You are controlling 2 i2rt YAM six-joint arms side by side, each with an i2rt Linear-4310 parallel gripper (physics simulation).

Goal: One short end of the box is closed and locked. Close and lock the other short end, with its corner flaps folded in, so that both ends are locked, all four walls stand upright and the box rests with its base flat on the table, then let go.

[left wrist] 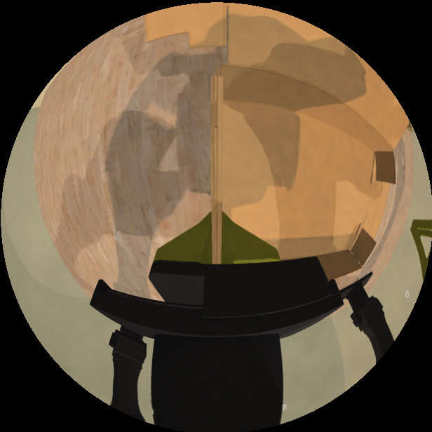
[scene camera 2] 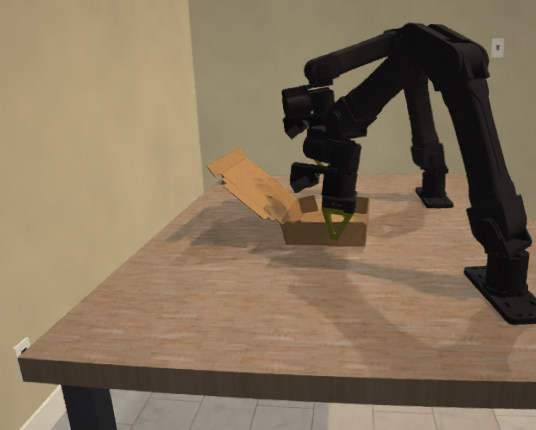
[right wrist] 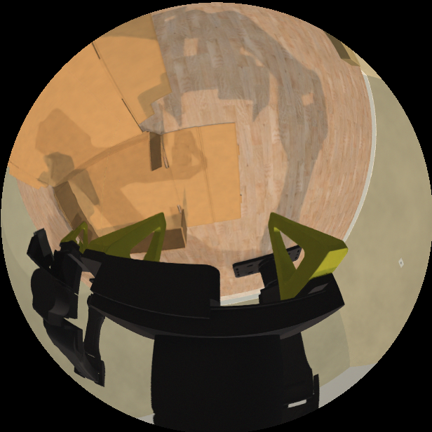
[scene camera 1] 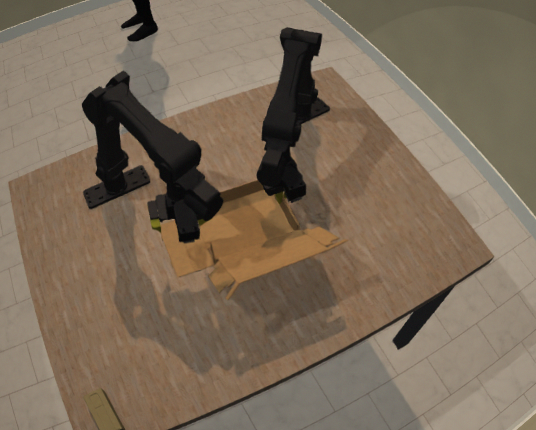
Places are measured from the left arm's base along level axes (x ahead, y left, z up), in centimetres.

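Pixels of known places: left gripper, fingertip midpoint: [scene camera 2: 334, 239] [scene camera 1: 280, 202]; left arm's base, origin of the base link: [scene camera 2: 504, 294] [scene camera 1: 300, 115]; right arm's base, origin of the base link: [scene camera 2: 433, 198] [scene camera 1: 116, 187].
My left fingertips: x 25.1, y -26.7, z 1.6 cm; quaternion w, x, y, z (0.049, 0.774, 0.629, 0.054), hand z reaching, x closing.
Ahead of a thing's pixels: the offset from my left fingertips to its top centre. "pt": to the spot under its first point. Level surfaces: height alone.
The cardboard box [scene camera 1: 245, 220] [scene camera 2: 302, 236] [right wrist: 117, 175] rests on the table with its lid {pt dx +18.9, dy -13.3, dz +11.4 cm} [scene camera 1: 285, 255] [scene camera 2: 260, 192] [right wrist: 70, 85] tilted up and outward. My left gripper [left wrist: 216, 217] is shut on the closed short end wall [left wrist: 216, 150] [scene camera 1: 290, 214]. At the other short end, the end flap {pt dx +0.2, dy -28.7, dz -1.4 cm} [scene camera 1: 189, 257] [right wrist: 215, 172] lies folded outward, low over the table. Its two corner flaps [right wrist: 156, 151] [left wrist: 385, 167], [left wrist: 364, 247] stand upright, turned across the opening with a gap between them. My right gripper [right wrist: 216, 217] is open and empty above this end; its arm partly hides it in scene camera 1.
The wooden table {dz -1.6 cm} [scene camera 1: 400, 225] [scene camera 2: 200, 325] carries both arm bases [scene camera 1: 117, 187] [scene camera 2: 505, 295]. A yellowish block {dx +25.3, dy -67.9, dz +2.0 cm} [scene camera 1: 102, 410] [right wrist: 342, 49] shows near the bottom left in scene camera 1. The raised lid has side tabs [scene camera 1: 222, 276] [scene camera 2: 227, 164]. A person's legs [scene camera 1: 142, 20] show beyond the table.
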